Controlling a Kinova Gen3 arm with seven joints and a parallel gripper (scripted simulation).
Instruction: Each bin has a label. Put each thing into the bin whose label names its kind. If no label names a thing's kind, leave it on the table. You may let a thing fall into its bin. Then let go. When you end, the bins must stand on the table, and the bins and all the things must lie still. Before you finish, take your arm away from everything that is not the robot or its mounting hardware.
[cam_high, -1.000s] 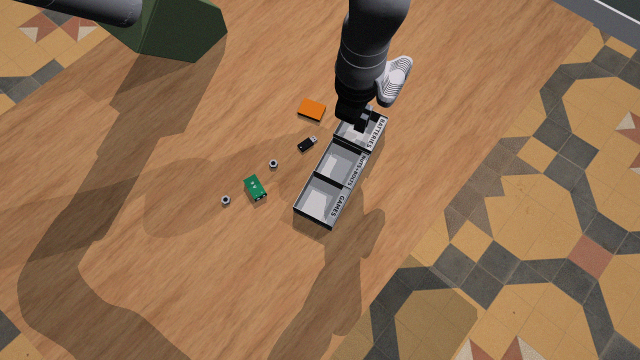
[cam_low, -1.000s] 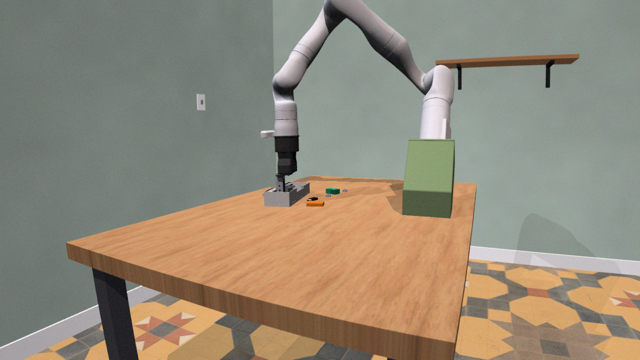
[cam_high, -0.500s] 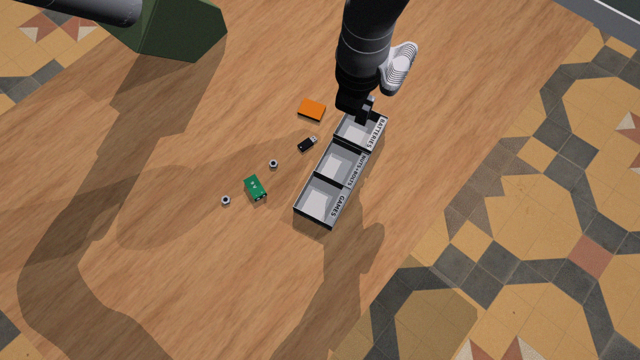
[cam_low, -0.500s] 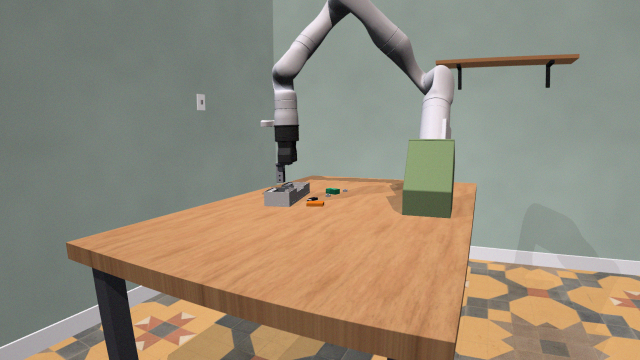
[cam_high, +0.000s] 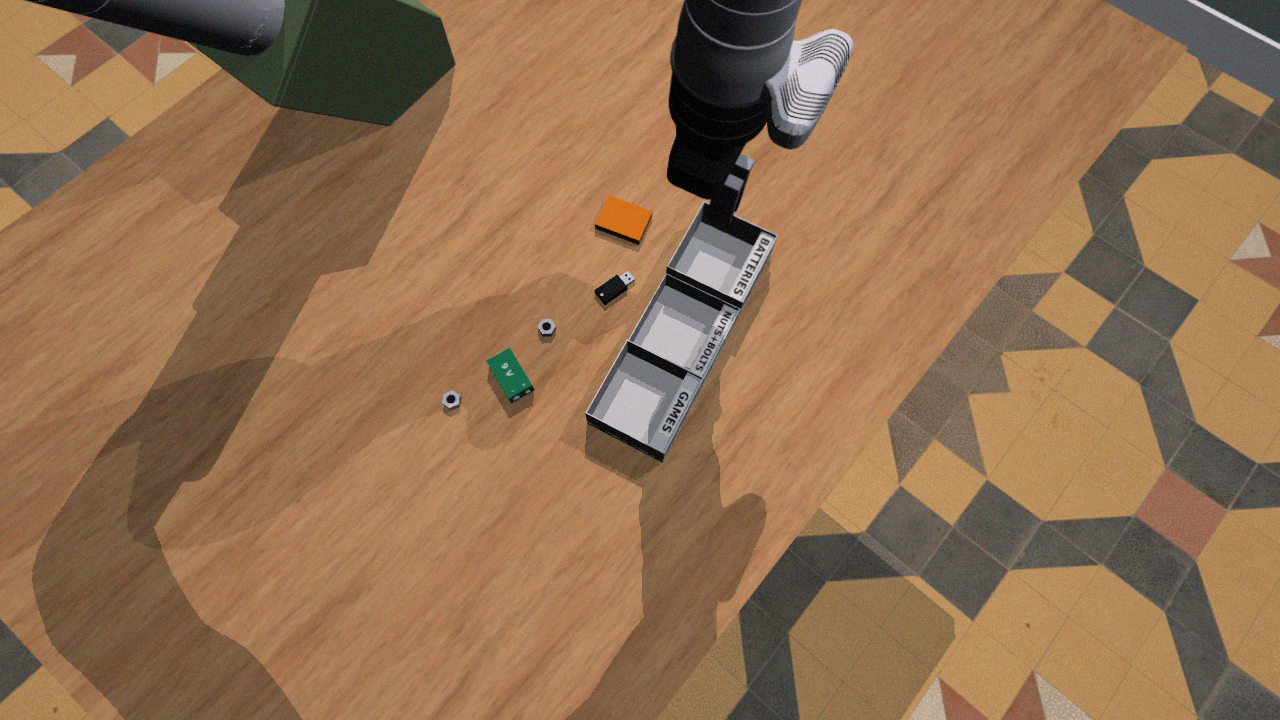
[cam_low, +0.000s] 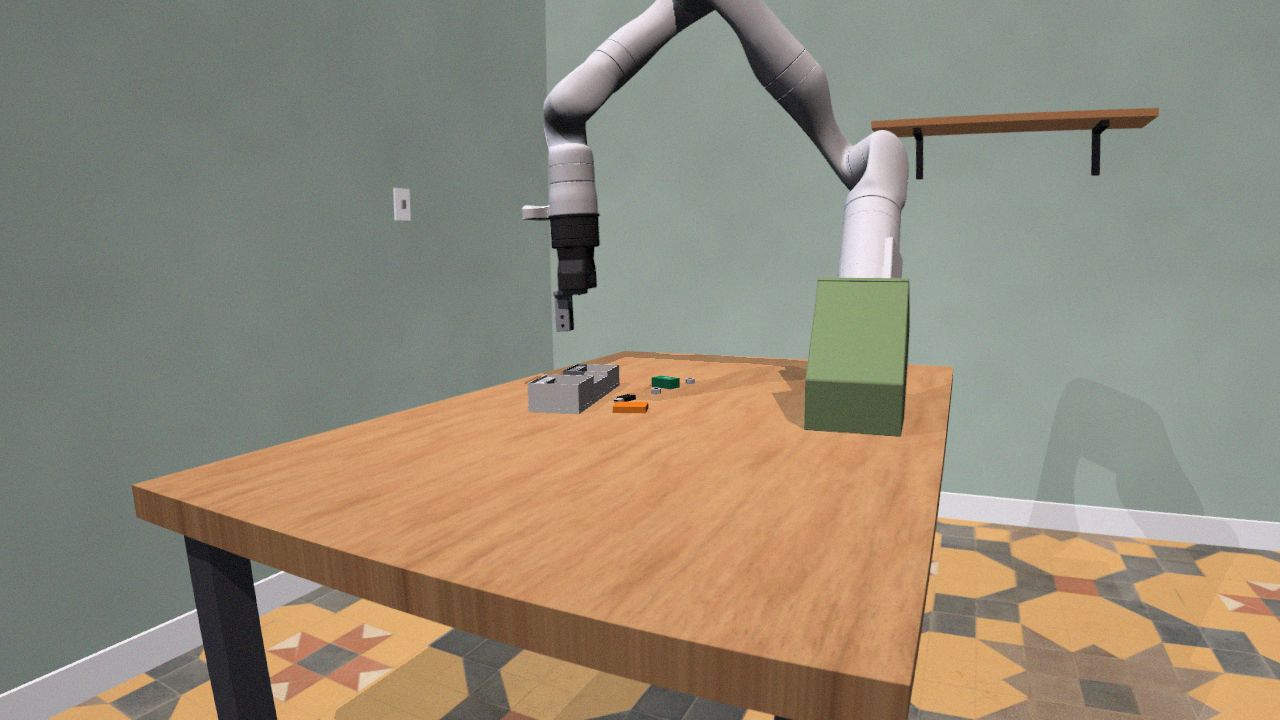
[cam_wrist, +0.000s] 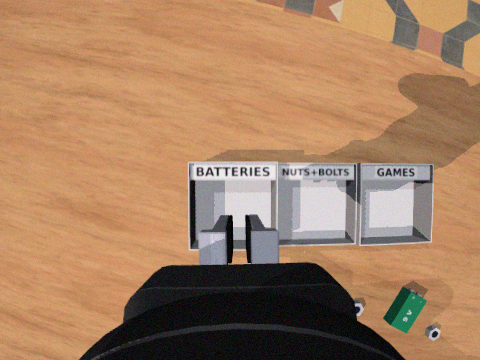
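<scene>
My gripper is now 12 cm above the bin row, 7 cm to the left of it and 4 cm short of it. Also, from my hand: black USB stick 14 cm below, 9 cm to the right, 5 cm behind; flat orange box 14 cm below, 10 cm behind, 3 cm to the right; green 9 v battery 23 cm to the right, 13 cm below, 3 cm behind.
</scene>
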